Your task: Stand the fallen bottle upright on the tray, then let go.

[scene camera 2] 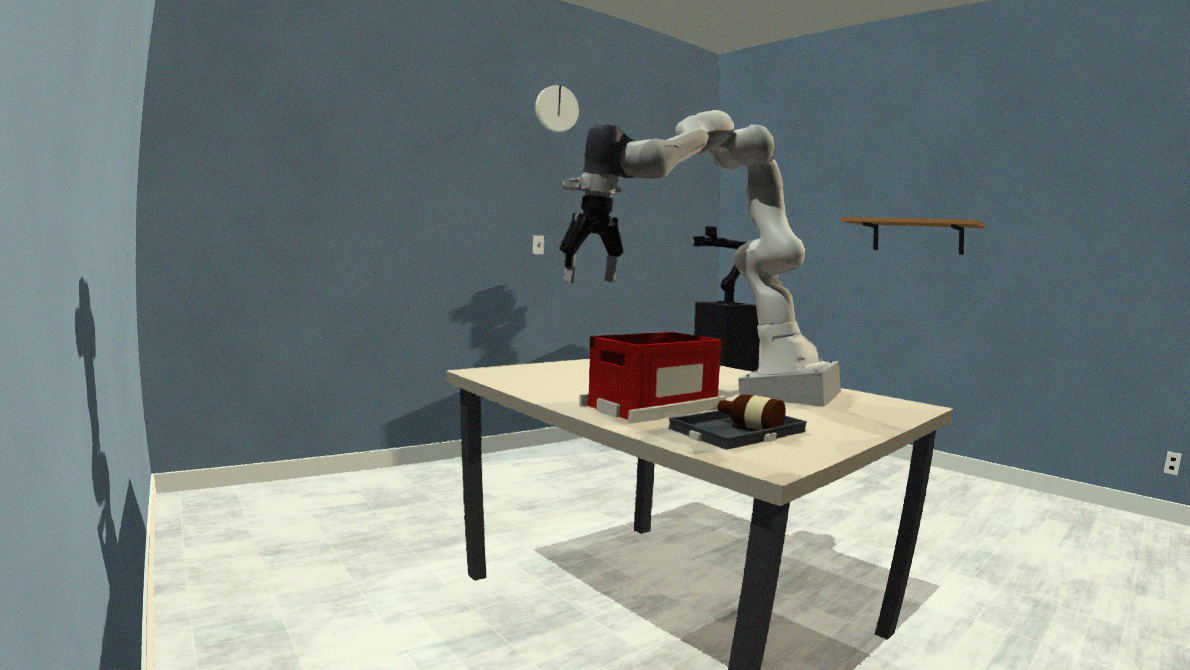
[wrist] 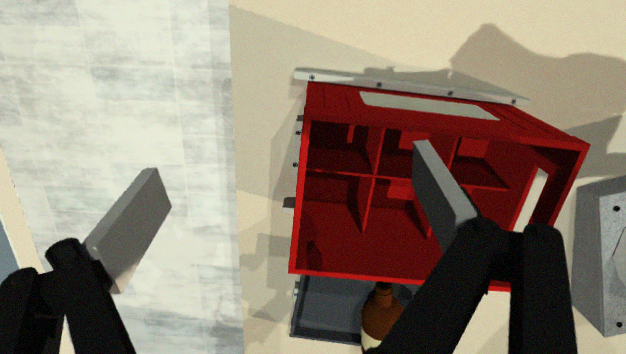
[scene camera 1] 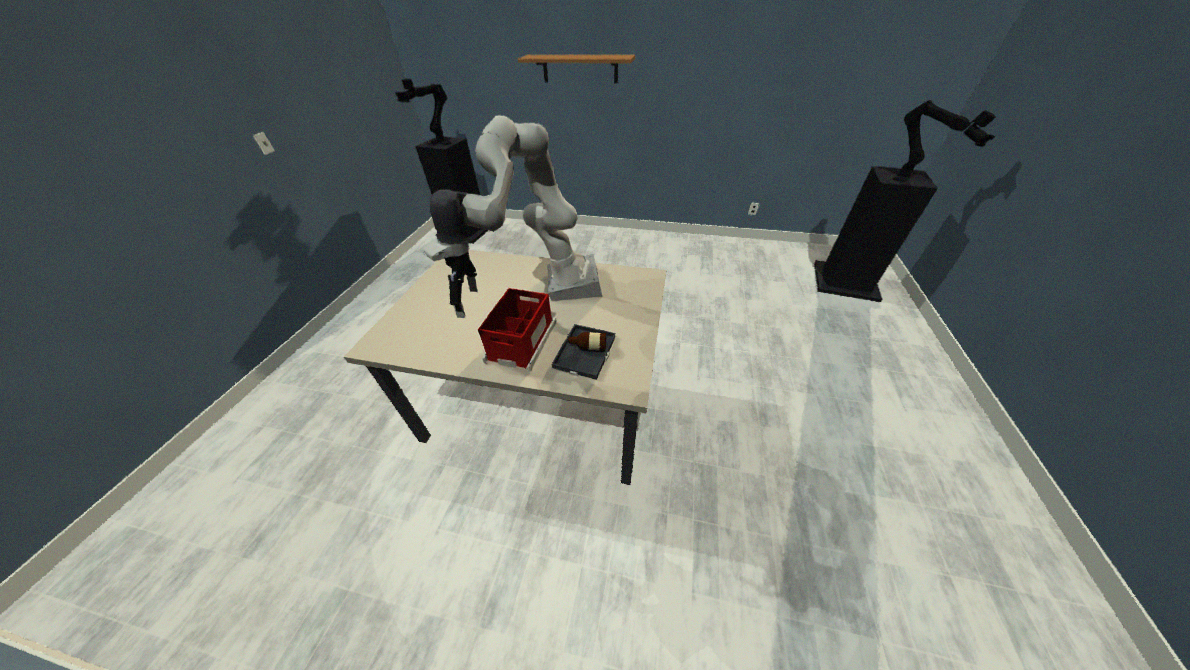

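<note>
A brown bottle (scene camera 1: 589, 341) (scene camera 2: 753, 411) (wrist: 382, 315) with a cream label lies on its side on the dark tray (scene camera 1: 574, 363) (scene camera 2: 707, 431) (wrist: 327, 302). Its neck points toward the red crate. In the wrist view the bottle's lower part is cut off by the frame edge and a finger. My gripper (scene camera 1: 466, 299) (scene camera 2: 590, 274) (wrist: 285, 175) is open and empty. It points down, high above the table and off to the far side of the crate from the tray.
The red crate (scene camera 1: 502, 347) (scene camera 2: 616, 378) (wrist: 400, 274), with inner dividers, stands beside the tray on the table (scene camera 1: 416, 328) (scene camera 2: 532, 391) (wrist: 270, 30), between the gripper's side and the bottle. The arm's base (scene camera 1: 576, 287) (scene camera 2: 791, 384) (wrist: 607, 260) is behind them on the table.
</note>
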